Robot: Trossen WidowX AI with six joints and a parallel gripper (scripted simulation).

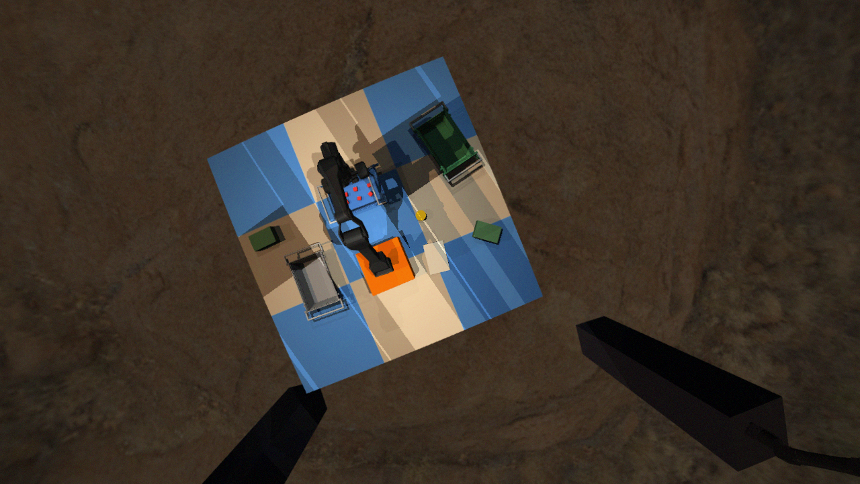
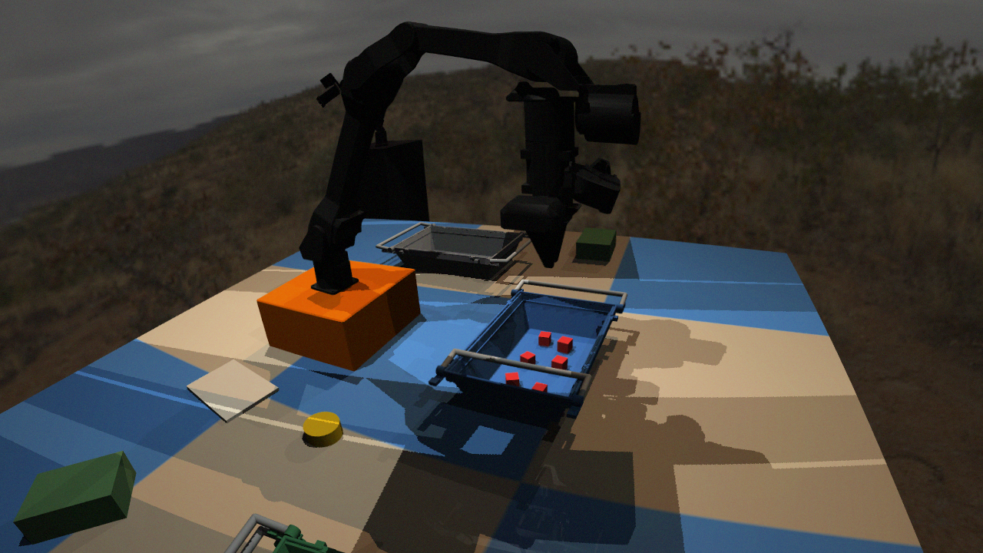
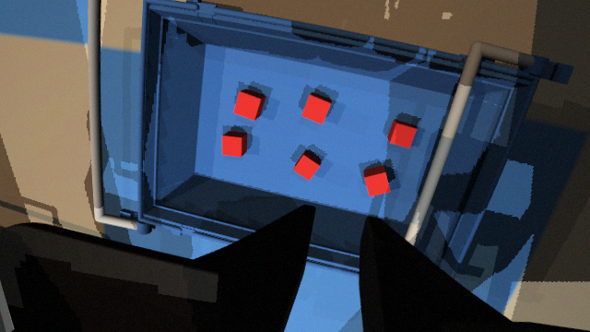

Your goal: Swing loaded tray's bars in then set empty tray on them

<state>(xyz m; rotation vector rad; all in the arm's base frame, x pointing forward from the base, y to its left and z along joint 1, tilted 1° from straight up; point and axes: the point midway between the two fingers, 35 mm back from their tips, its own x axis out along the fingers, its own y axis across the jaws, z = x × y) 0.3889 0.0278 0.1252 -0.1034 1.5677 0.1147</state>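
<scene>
Right now the dark plastic tray is 37 cm behind my gripper tip, 33 cm to the left of it and 13 cm below it. From my gripper tip the other things lie so: yellow disc: 20 cm behind, 25 cm to the right, 17 cm below; then pale flat square: 42 cm behind, 27 cm to the right, 17 cm below.
</scene>
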